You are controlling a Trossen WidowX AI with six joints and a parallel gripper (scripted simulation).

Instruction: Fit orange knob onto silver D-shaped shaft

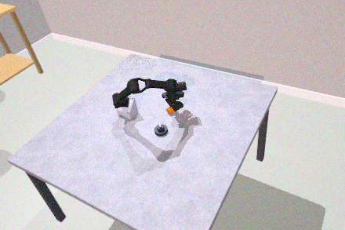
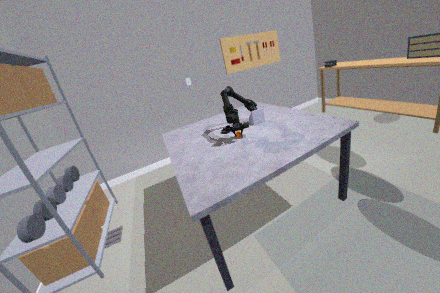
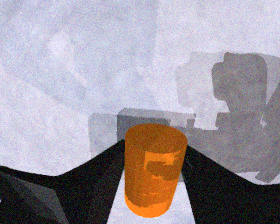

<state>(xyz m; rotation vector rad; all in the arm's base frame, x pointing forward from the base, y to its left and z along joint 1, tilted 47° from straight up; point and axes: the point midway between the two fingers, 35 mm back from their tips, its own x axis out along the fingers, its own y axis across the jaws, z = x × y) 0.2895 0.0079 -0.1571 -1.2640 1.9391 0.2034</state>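
My gripper tip is now 20 cm to the left of the dark round pedestal and 2 cm below it. Round my gripper tip: orange knob (1 cm above).
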